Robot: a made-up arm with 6 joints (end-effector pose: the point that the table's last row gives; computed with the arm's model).
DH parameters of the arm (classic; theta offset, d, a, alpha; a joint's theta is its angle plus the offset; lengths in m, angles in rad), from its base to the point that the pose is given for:
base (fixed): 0.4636 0 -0.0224 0
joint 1: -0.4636 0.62 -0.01 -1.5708
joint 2: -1.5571 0 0.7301 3.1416
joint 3: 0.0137 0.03 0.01 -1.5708
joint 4: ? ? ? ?
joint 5: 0 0.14 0.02 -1.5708
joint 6: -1.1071 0 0.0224 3.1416
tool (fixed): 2.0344 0 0 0
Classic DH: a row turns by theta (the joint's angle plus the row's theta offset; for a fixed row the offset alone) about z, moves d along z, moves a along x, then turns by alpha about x.
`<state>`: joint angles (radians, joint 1 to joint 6).
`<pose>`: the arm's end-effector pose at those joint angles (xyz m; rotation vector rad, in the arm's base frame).
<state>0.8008 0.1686 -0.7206 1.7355 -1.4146 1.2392</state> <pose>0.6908 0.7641 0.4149 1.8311 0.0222 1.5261</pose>
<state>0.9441 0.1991 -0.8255 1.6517 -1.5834 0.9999</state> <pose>0.5274 0.7646 0.2985 1.7767 -0.0970 1.6376</pose>
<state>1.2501 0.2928 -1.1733 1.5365 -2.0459 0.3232</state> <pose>0.1616 0.4677 0.0486 1.4127 -0.1435 2.2025</pose>
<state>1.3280 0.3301 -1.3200 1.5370 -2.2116 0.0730</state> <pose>0.0764 0.2786 0.0128 1.2713 -0.0288 2.4878</pose>
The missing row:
joint 4: 0 -1.26 0.03 1.5708
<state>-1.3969 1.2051 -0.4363 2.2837 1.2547 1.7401</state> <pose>0.1787 -0.6527 -0.3546 -1.8040 0.5129 -0.5441</pose>
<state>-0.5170 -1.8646 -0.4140 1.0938 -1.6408 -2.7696</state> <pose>-0.6533 0.2800 1.6886 1.4784 -0.9493 0.7708</pose>
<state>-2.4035 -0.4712 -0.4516 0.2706 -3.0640 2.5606</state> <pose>-0.8018 -0.5298 1.3484 0.0851 1.8138 1.1918</pose>
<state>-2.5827 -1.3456 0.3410 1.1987 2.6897 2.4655</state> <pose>0.7809 0.5684 2.0194 1.6408 2.1784 -0.1363</pose>
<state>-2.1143 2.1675 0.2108 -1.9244 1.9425 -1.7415</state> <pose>-0.0194 0.0063 -0.9151 0.7280 -1.2122 -2.2133</pose>
